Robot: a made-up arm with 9 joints. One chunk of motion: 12 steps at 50 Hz.
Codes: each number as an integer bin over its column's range. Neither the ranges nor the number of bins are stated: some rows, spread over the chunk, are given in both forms.
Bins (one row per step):
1: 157 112 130 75 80 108 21 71 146
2: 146 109 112 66 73 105 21 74 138
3: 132 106 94 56 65 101 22 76 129
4: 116 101 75 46 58 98 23 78 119
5: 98 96 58 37 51 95 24 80 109
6: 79 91 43 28 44 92 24 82 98
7: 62 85 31 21 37 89 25 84 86
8: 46 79 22 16 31 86 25 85 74
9: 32 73 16 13 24 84 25 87 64
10: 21 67 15 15 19 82 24 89 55
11: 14 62 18 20 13 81 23 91 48
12: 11 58 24 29 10 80 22 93 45
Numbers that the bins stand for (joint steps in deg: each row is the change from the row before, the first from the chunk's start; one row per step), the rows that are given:
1: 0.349 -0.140 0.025 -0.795 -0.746 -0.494 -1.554 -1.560 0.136
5: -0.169 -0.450 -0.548 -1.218 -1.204 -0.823 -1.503 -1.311 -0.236
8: -0.626 -0.780 -0.835 -1.452 -1.520 -1.051 -1.486 -1.173 -0.587
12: -0.933 -1.186 -0.819 -1.307 -1.852 -1.203 -1.537 -0.952 -0.878
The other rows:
2: 0.253 -0.198 -0.118 -0.895 -0.856 -0.570 -1.554 -1.477 0.055
3: 0.130 -0.257 -0.262 -1.006 -0.983 -0.671 -1.537 -1.422 -0.035
4: -0.011 -0.353 -0.413 -1.118 -1.093 -0.747 -1.520 -1.367 -0.135
6: -0.336 -0.547 -0.668 -1.318 -1.315 -0.899 -1.503 -1.256 -0.346
7: -0.485 -0.663 -0.763 -1.396 -1.425 -0.975 -1.486 -1.201 -0.467
9: -0.749 -0.896 -0.883 -1.485 -1.631 -1.102 -1.486 -1.118 -0.687
10: -0.846 -1.012 -0.891 -1.463 -1.710 -1.153 -1.503 -1.063 -0.778
11: -0.907 -1.109 -0.867 -1.407 -1.805 -1.178 -1.520 -1.008 -0.848

